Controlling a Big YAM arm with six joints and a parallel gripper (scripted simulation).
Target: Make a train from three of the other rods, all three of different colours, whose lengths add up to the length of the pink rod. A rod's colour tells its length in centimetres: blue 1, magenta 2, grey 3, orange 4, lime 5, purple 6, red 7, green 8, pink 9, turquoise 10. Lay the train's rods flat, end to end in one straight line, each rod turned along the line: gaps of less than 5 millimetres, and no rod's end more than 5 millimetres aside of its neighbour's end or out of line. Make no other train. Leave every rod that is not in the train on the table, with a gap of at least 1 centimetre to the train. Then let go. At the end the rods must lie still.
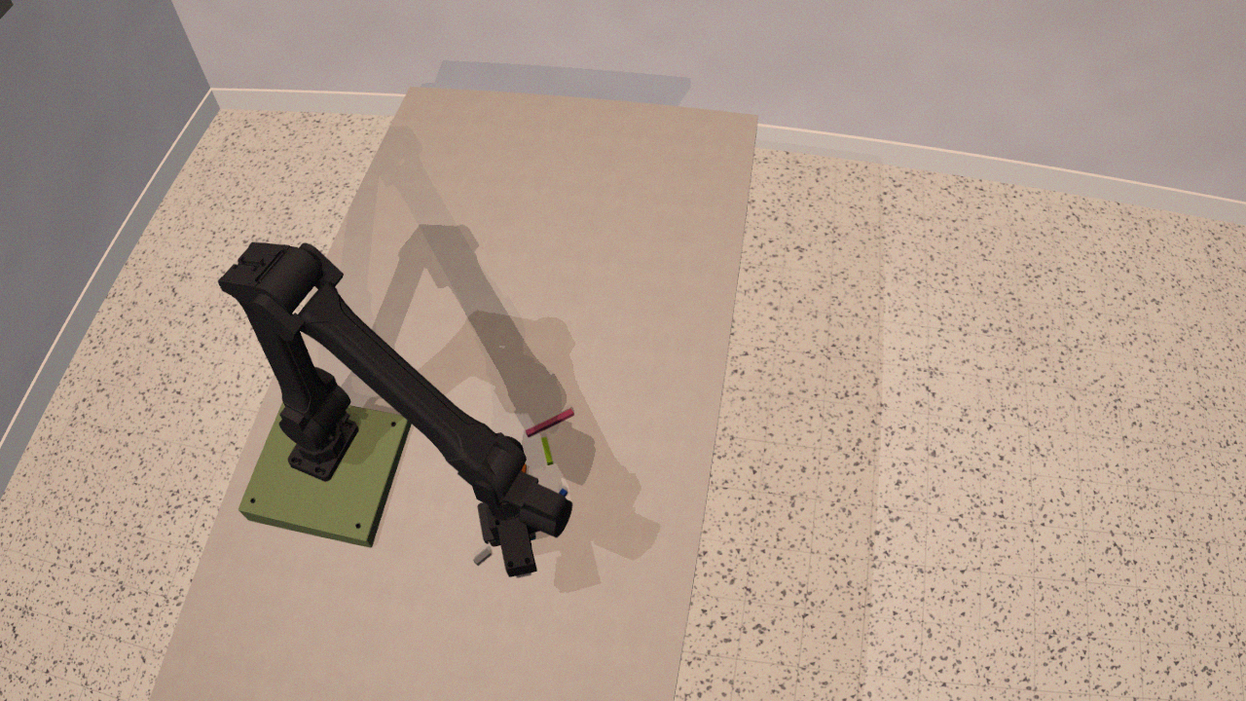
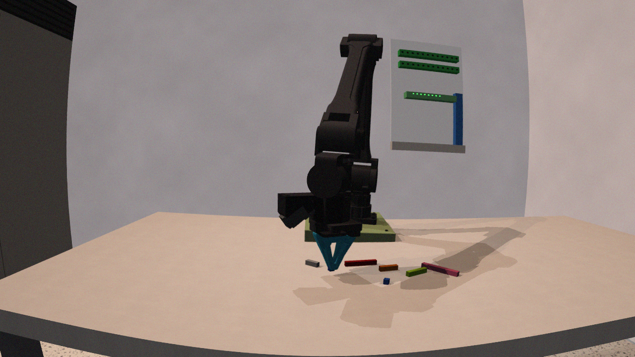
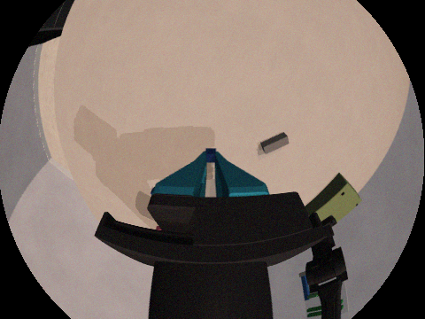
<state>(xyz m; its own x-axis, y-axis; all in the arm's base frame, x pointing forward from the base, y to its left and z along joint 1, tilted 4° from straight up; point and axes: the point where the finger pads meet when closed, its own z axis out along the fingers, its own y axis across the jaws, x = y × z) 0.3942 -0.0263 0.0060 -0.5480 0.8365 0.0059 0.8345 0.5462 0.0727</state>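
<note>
The grey rod is 50 mm behind my hand, 50 mm to the right of it and 20 mm below it. The rest, counted from my hand: red rod (70 mm behind, 50 mm to the left, 20 mm below); then lime rod (30 mm behind, 170 mm to the left, 20 mm below); then orange rod (50 mm behind, 110 mm to the left, 20 mm below).
</note>
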